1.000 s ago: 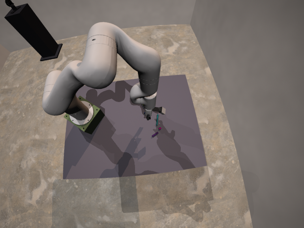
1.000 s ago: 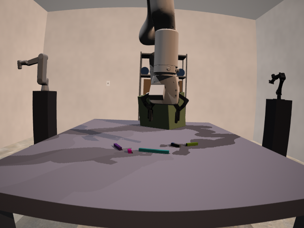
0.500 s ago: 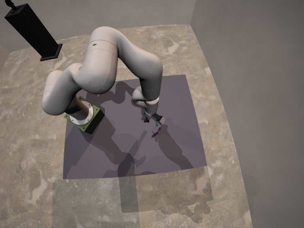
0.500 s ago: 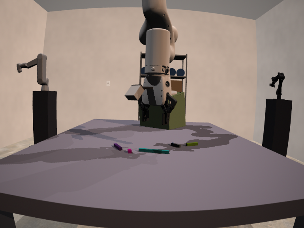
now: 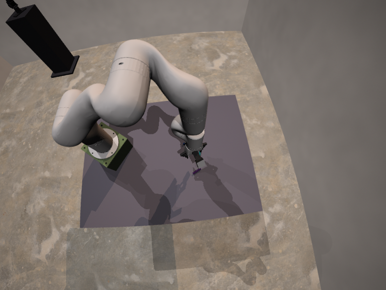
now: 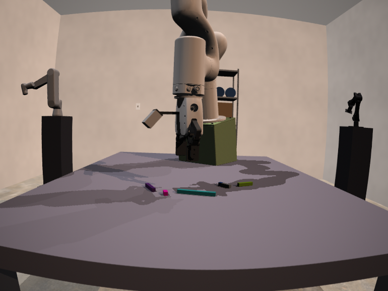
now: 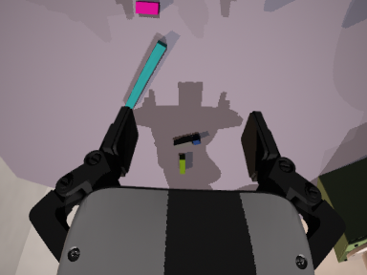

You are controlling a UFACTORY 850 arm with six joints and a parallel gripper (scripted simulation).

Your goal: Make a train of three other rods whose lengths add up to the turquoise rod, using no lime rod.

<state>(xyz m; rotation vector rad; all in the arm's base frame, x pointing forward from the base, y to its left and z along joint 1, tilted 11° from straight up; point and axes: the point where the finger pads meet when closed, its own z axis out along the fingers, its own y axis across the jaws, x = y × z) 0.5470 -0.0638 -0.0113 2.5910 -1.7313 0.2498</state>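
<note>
Now: the purple rod 2 cm ahead of my hand, 10 cm to the right of it and 9 cm below it. Also, from my hand: blue rod: 6 cm behind, 10 cm to the left, 9 cm below; turquoise rod: 5 cm ahead, 3 cm to the left, 9 cm below; magenta rod: 6 cm ahead, 5 cm to the right, 9 cm below.
</note>
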